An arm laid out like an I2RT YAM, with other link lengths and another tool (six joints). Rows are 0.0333 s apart.
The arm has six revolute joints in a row. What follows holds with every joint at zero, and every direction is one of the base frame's. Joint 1 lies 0.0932 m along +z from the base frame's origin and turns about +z. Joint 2 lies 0.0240 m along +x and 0.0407 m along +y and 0.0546 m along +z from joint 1 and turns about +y. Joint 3 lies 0.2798 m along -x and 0.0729 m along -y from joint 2 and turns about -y. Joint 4 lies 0.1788 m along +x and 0.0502 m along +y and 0.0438 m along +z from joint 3 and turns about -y. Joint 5 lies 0.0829 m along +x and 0.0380 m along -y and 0.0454 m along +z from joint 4 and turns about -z. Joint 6 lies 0.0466 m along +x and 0.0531 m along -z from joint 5 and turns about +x. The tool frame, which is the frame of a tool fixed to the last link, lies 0.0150 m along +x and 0.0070 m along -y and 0.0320 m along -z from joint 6; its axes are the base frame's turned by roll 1.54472, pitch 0.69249 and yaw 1.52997 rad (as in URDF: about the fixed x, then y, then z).
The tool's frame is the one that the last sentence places.
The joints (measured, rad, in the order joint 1, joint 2, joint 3, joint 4, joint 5, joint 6), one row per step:
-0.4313, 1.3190, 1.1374, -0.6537, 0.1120, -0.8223
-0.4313, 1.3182, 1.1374, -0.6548, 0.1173, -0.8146
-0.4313, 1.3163, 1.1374, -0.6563, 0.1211, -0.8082
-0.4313, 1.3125, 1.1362, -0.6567, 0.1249, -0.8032
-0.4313, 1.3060, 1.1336, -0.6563, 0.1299, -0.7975
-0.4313, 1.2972, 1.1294, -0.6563, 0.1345, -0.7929
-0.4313, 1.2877, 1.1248, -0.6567, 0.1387, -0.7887
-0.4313, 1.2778, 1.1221, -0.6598, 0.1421, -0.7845
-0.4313, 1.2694, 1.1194, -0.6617, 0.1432, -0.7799
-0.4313, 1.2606, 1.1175, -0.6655, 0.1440, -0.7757
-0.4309, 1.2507, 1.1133, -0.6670, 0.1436, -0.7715
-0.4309, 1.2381, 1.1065, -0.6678, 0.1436, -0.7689
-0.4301, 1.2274, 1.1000, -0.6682, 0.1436, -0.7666
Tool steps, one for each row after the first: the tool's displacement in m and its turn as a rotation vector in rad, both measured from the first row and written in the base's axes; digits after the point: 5 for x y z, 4 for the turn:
-0.00056, 0.00006, 0.00005, 0.0008, -0.0010, -0.0092
-0.00125, 0.00025, 0.00026, 0.0017, -0.0027, -0.0165
-0.00219, 0.00054, 0.00064, 0.0010, -0.0055, -0.0227
-0.00365, 0.00100, 0.00123, -0.0010, -0.0101, -0.0303
-0.00561, 0.00170, 0.00180, -0.0034, -0.0148, -0.0367
-0.00774, 0.00250, 0.00233, -0.0057, -0.0193, -0.0426
-0.01000, 0.00340, 0.00319, -0.0073, -0.0237, -0.0480
-0.01181, 0.00426, 0.00377, -0.0069, -0.0287, -0.0521
-0.01379, 0.00520, 0.00447, -0.0063, -0.0330, -0.0556
-0.01579, 0.00631, 0.00489, -0.0054, -0.0387, -0.0580
-0.01841, 0.00757, 0.00516, -0.0059, -0.0443, -0.0598
-0.02056, 0.00877, 0.00519, -0.0060, -0.0487, -0.0607

